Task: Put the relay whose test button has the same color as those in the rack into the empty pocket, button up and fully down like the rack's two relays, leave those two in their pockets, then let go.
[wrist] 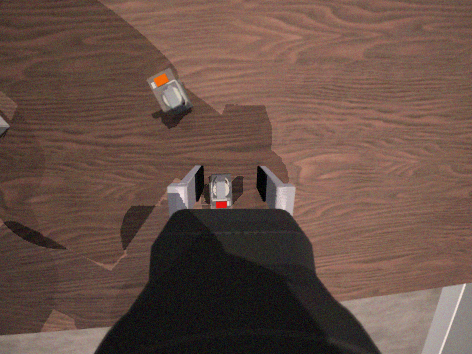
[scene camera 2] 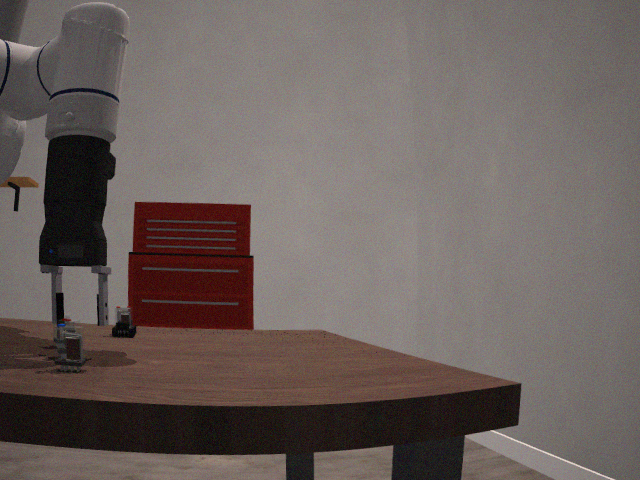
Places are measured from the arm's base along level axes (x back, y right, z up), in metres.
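Pixels of known places: gripper, between the fingertips: (wrist: 230, 176) (scene camera 2: 80, 324).
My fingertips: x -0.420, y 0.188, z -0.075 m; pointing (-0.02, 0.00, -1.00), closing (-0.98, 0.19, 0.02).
Observation:
Ahead of a thing's pixels: the offset from my fingertips to its top centre. "spot": to the spot under its first point. Level surfaces: height alone.
My gripper (scene camera 2: 80, 323) (wrist: 230, 176) is open and empty, pointing down low over the table. In the wrist view a clear relay with a red test button {dy +0.016, dx +0.012, dz +0.006 m} (wrist: 220, 191) stands upright between and below the open fingers, nearer the left one; its button end is partly hidden by the gripper body. A relay with an orange button {dy -0.082, dx +0.038, dz +0.006 m} (wrist: 170, 93) stands turned at the upper left, button up. In the scene view a black base (scene camera 2: 124, 331), apparently the rack, stands beyond the gripper, holding clear relays with small reddish tops {spot: dy -0.261, dx -0.044, dz -0.002 m} (scene camera 2: 124, 315). Its pockets cannot be told apart.
In the scene view a clear relay {dy +0.101, dx -0.001, dz +0.006 m} (scene camera 2: 73, 348) stands nearest the camera, with a blue button {dy +0.100, dx +0.007, dz +0.006 m} (scene camera 2: 61, 326) and a red button {dy +0.024, dx +0.013, dz +0.006 m} (scene camera 2: 67, 320) close behind, overlapping. A grey corner (wrist: 2, 126) shows at the wrist view's left edge. A red tool chest (scene camera 2: 191, 281) stands behind the table {dz -0.037 m} (scene camera 2: 258, 372).

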